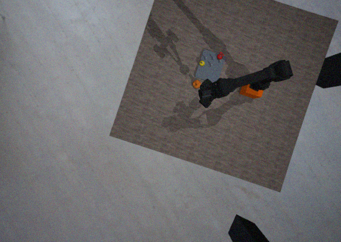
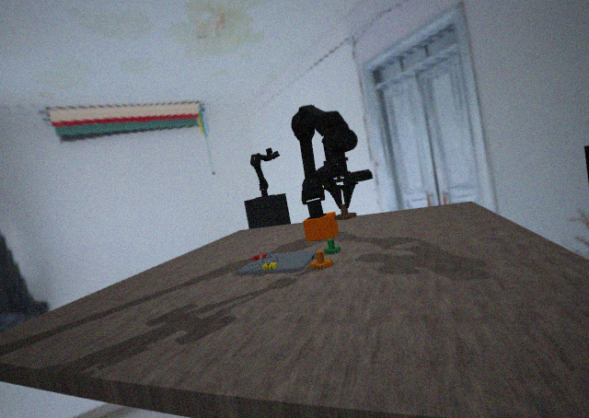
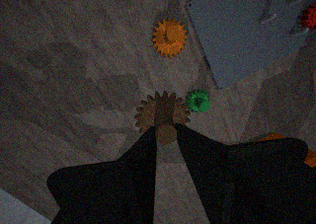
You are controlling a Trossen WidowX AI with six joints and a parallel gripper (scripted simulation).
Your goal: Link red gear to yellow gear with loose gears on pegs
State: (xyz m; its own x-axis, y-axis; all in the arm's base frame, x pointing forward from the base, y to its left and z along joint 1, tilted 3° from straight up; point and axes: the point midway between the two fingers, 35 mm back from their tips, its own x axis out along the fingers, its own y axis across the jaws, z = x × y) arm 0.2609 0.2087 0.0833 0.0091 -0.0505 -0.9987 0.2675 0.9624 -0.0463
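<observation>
Now: gripper tip 31 cm to the left of the red gear, 12 cm above it and 3 cm short of it. Round my gripper tip: green gear: 12 cm below, 8 cm to the right, 4 cm behind; then brown gear: 1 cm below; then orange gear: 12 cm below, 9 cm ahead, 6 cm to the right.
</observation>
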